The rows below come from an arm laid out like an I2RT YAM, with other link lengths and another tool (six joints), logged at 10 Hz.
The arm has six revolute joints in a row. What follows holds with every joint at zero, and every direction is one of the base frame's. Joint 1 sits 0.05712 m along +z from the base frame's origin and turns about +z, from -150 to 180 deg. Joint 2 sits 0.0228 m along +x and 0.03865 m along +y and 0.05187 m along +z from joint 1 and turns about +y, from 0 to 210 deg. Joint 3 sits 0.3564 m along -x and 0.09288 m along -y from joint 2 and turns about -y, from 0 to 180 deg. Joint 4 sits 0.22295 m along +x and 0.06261 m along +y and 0.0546 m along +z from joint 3 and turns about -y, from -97 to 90 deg. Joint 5 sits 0.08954 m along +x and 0.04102 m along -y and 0.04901 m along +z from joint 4 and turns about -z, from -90 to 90 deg. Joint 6 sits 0.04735 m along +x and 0.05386 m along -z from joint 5 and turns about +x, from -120 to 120 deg. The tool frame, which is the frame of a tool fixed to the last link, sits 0.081 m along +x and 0.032 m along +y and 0.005 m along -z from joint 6; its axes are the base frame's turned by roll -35.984, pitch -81.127 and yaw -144.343 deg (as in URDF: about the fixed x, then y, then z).
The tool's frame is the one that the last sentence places.
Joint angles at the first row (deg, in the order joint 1, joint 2, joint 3, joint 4, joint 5, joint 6):
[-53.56 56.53 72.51 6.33 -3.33 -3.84]
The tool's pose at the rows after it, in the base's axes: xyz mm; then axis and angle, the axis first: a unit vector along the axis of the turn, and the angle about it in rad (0 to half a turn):
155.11 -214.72 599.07 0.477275 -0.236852 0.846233 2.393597
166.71 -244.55 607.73 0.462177 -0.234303 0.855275 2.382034
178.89 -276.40 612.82 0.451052 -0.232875 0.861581 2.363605
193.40 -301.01 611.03 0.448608 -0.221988 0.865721 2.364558
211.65 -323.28 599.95 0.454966 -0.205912 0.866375 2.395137
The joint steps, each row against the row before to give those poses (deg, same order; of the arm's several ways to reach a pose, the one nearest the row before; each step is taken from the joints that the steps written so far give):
[-2.71 5.64 1.57 5.18 -1.45 2.12]
[-1.79 5.20 1.86 5.33 -1.02 1.01]
[-1.25 5.38 2.27 4.63 -0.29 0.33]
[-0.44 4.50 1.45 3.98 -1.22 -0.02]
[-0.17 4.37 0.48 3.87 -2.67 0.45]

